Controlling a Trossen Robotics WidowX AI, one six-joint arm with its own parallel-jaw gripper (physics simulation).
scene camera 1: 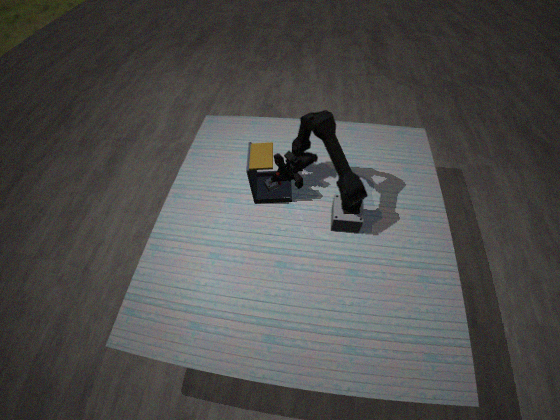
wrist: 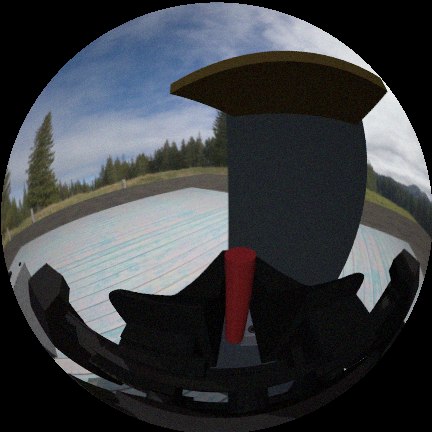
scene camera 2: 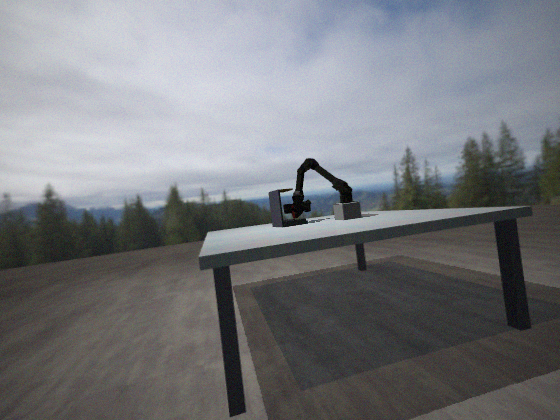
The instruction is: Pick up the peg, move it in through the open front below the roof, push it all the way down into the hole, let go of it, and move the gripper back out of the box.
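Places are measured from the arm's base along level axes (x left, y ahead, z down), in centimetres.
Where they show: gripper, fingertip midpoint: (scene camera 1: 271, 180) (wrist: 234, 255) (scene camera 2: 290, 209); arm's base, origin of the base link: (scene camera 1: 350, 206) (scene camera 2: 347, 202).
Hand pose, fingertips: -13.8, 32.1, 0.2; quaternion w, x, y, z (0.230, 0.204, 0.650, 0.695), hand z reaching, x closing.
Note:
Things, the pixels of their centre, and the offset from my fingertips, as dx, dy, dz. Level surfaces: height alone.
- red peg, body centre: (wrist: 236, 309) -2.0, -2.8, +1.7
- dark floor, its level: dz +8.9
- small light grey block, body centre: (wrist: 268, 317) (scene camera 1: 271, 183) -3.8, +1.1, +7.2
- striped pale table top, its level: dz +9.7
The red peg (scene camera 2: 295, 214) (wrist: 239, 300) stands roughly upright between the two black fingers of my gripper (scene camera 1: 277, 179) (wrist: 234, 255), which is shut on it. Its top sticks up above the fingertips in the wrist view. The box has a yellow roof (scene camera 1: 261, 156) (scene camera 2: 286, 190) (wrist: 285, 82), a dark back wall (scene camera 2: 276, 209) (wrist: 295, 190) and a dark floor (scene camera 1: 278, 196) (wrist: 232, 359). My gripper is low at the open front, below roof height. A small light grey block (scene camera 1: 270, 185) (wrist: 249, 340) lies on the floor close to the peg's lower end. I cannot tell whether the peg touches it.
The arm's grey base block (scene camera 1: 347, 222) (scene camera 2: 347, 210) stands on the striped pale table top (scene camera 1: 300, 300) (scene camera 2: 350, 230), to the right of the box. The arm arches up between base and box. The roof edge overhangs in front of the back wall.

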